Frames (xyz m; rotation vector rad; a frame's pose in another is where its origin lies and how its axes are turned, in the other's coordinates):
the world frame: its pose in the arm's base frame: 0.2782 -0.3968 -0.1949 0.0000 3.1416 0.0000
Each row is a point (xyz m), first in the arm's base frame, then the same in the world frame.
Working: the arm's base frame: its pose in the world frame: 0.2782 0.3968 -0.1949 0.0000 3.1416 0.0000

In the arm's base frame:
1: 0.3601 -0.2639 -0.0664
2: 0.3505 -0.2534 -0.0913
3: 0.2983 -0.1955 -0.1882
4: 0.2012 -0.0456 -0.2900
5: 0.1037 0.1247 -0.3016
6: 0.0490 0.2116 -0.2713
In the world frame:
1: -0.0819 0.1329 -0.1285
2: -0.0723 0.1434 -0.1036
3: -0.0201 0.2013 -0.0067
4: 0.0770 0.3512 0.0951
5: 0.1745 0.5215 0.1067
6: 0.2292 0.6084 0.0764

